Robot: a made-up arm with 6 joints.
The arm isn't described. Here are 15 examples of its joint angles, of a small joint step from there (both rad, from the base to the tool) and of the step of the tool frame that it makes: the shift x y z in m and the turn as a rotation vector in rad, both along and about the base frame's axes.
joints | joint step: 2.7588 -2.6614 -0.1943 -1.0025 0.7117 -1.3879 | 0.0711 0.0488 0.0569 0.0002 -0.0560 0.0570
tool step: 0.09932 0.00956 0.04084 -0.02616 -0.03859 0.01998
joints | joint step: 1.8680 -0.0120 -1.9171 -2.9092 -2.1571 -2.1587 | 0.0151 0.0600 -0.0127 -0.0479 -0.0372 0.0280
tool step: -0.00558 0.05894 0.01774 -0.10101 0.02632 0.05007
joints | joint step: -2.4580 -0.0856 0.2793 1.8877 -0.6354 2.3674 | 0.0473 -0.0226 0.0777 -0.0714 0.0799 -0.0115
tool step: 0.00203 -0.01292 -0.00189 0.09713 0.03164 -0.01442
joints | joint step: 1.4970 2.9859 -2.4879 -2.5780 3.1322 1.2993 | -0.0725 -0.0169 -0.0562 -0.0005 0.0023 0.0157
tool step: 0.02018 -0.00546 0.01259 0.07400 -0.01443 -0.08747
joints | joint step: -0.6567 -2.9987 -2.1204 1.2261 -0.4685 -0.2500 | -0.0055 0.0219 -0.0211 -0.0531 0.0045 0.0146
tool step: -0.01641 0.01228 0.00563 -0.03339 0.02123 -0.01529
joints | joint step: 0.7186 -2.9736 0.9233 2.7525 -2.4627 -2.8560 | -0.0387 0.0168 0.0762 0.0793 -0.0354 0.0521
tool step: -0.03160 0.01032 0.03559 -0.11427 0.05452 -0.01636
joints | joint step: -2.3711 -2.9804 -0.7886 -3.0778 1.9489 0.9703 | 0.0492 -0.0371 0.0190 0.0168 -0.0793 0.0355
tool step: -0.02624 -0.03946 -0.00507 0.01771 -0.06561 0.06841
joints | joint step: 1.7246 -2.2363 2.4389 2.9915 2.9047 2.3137 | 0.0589 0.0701 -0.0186 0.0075 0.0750 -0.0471
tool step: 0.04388 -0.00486 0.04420 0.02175 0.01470 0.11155
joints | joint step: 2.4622 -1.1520 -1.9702 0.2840 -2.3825 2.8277 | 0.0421 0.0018 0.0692 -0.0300 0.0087 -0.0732
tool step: 0.03609 0.00810 -0.00534 -0.01907 -0.10259 0.02175
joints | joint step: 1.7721 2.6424 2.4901 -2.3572 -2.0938 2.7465 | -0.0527 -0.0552 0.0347 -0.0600 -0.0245 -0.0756
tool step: 0.00531 0.05071 0.02088 0.04751 0.00238 -0.12007
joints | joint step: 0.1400 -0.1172 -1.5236 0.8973 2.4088 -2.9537 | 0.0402 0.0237 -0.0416 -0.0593 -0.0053 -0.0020
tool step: 0.01855 -0.01905 0.00076 0.06022 -0.01291 0.04791
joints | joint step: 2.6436 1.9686 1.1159 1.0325 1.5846 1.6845 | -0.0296 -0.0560 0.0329 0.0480 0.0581 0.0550
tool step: -0.02472 0.03730 0.05545 -0.04936 -0.03342 -0.07348
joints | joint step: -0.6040 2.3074 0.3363 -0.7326 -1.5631 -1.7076 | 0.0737 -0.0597 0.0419 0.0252 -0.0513 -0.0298
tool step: 0.06370 0.04441 0.05484 -0.02188 -0.07620 0.05671
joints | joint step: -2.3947 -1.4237 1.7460 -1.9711 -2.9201 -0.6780 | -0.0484 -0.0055 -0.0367 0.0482 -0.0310 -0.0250
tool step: 0.03308 -0.01667 -0.00045 -0.01767 0.03179 0.03012
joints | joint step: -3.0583 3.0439 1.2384 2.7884 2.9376 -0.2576 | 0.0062 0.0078 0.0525 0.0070 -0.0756 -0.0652
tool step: 0.01529 -0.00105 0.00553 0.09116 -0.11850 0.01618
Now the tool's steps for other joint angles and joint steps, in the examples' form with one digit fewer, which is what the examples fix.
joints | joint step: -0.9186 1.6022 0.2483 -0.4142 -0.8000 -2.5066 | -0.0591 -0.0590 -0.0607 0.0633 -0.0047 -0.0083
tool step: -0.0719 -0.0611 0.1262 -0.0703 -0.1186 -0.0753
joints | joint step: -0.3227 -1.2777 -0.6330 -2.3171 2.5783 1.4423 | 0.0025 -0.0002 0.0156 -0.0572 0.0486 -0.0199
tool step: 0.0022 0.0043 0.0069 0.0194 -0.0184 0.0552
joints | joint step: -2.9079 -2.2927 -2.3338 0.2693 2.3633 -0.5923 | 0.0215 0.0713 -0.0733 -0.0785 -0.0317 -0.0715
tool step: 0.0340 0.0239 0.0450 0.0132 0.0491 0.0662
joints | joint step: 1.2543 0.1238 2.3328 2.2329 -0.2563 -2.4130 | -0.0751 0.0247 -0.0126 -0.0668 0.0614 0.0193
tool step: 0.0373 0.0111 -0.0046 0.0281 -0.0034 -0.0082
